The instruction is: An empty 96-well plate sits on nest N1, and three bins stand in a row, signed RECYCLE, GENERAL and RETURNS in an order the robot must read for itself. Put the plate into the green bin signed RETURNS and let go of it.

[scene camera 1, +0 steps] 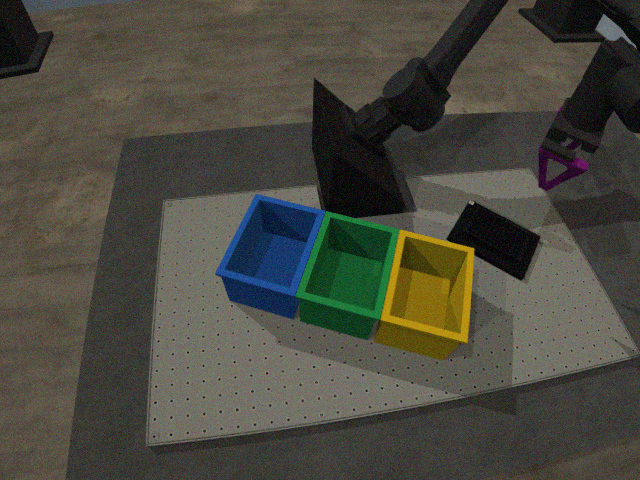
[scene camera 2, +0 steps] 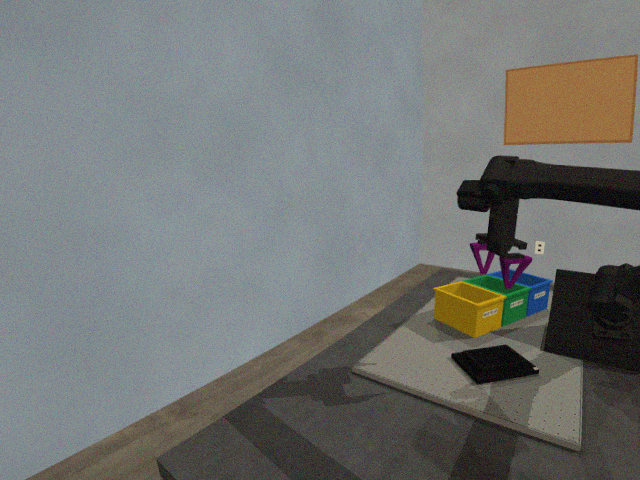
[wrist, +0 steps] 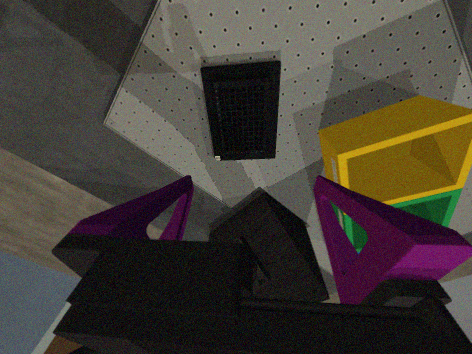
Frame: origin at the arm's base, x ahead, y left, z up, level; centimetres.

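Seen in the pictures: gripper, fingertip midpoint: (scene camera 1: 549, 171) (scene camera 2: 495, 281) (wrist: 251, 182); arm's base, link origin: (scene camera 1: 360, 134) (scene camera 2: 610, 317).
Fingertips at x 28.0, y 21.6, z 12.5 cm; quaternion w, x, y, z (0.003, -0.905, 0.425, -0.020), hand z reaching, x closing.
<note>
Offsets run from my fingertips to a thing's top centre. "spot": to the spot under its first point. Level surfaces: height alone.
The black 96-well plate {dy -0.1, dx -1.8, dz -18.6 cm} (scene camera 1: 498, 237) (scene camera 2: 493, 361) (wrist: 245, 117) sits flat on the black nest {spot: dy +4.7, dx +3.8, dz -20.1 cm} (wrist: 240, 70); the edge between them is hard to make out. My gripper (scene camera 2: 496, 279) (wrist: 251, 182) is open, with nothing between its magenta fingers. It hangs above the board, off to one side of the plate and apart from it. In the wrist view the plate shows beyond the fingertips. The green bin {dy -32.9, dx +2.3, dz -11.3 cm} (scene camera 1: 336, 317) (scene camera 2: 513, 313) (wrist: 454, 206) stands in the middle of the row, and its inside looks empty in scene camera 1. Its sign is too small to read.
The yellow bin (scene camera 1: 416, 339) (scene camera 2: 454, 311) (wrist: 380, 120) stands at the row's end nearest the plate, the blue bin (scene camera 1: 258, 297) (scene camera 2: 537, 305) at the far end. They stand on the perforated board {dz -21.3 cm} (scene camera 1: 206, 372) (scene camera 2: 403, 356) (wrist: 310, 25). A dark angular block (scene camera 1: 351, 175) (scene camera 2: 568, 315) (wrist: 267, 245) stands behind the bins.
</note>
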